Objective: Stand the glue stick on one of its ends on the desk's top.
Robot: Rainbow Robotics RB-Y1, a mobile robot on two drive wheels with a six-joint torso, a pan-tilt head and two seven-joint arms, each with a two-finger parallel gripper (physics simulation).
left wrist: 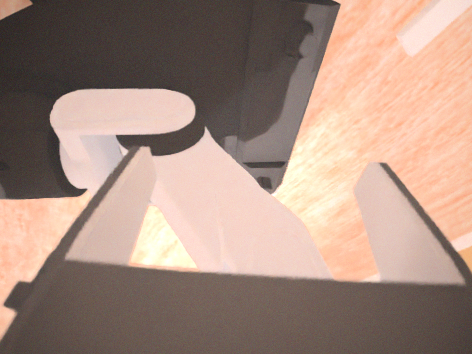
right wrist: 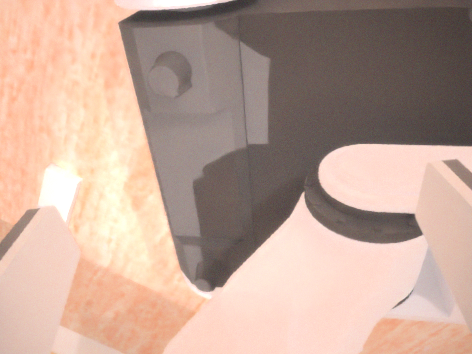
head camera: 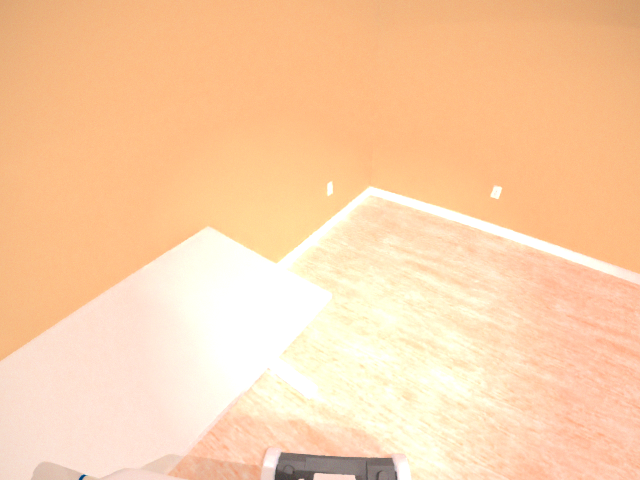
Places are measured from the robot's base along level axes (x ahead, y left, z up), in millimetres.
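Pixels of known places: left gripper, fingertip midpoint: (left wrist: pixel 257 168); right gripper, fingertip midpoint: (right wrist: pixel 238 210).
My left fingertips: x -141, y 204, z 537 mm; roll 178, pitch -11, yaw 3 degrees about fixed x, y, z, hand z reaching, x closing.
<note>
Behind a point stands the place of what it marks.
The white desk (head camera: pixel 129 361) @[y 657, x 169, z 720 mm] fills the lower left of the head view, with its far corner against the wall and its long edge running down toward the bottom. The glue stick cannot be made out in any view. My left arm (head camera: pixel 139 472) covers the desk's near part at the bottom left of the head view, with a thin blue band on it. In the left wrist view my left gripper (left wrist: pixel 257 168) @[y 204, x -141, z 537 mm] is open, its fingers wide apart with no object between them. In the right wrist view my right gripper (right wrist: pixel 238 210) @[y -250, x -140, z 538 mm] is open too. Both hang over my base, away from the desktop.
Orange walls (head camera: pixel 439 103) @[y -820, x 2225, z 1041 mm] meet in a corner behind the desk. Wooden floor (head camera: pixel 465 335) @[y -790, x 756, z 0 mm] lies to the desk's right. A white desk foot (head camera: pixel 294 379) sticks out from under its edge. My dark base (left wrist: pixel 150 50) @[y 136, x -246, z 169 mm] (right wrist: pixel 350 90) @[y -132, x -210, z 169 mm] is below the grippers.
</note>
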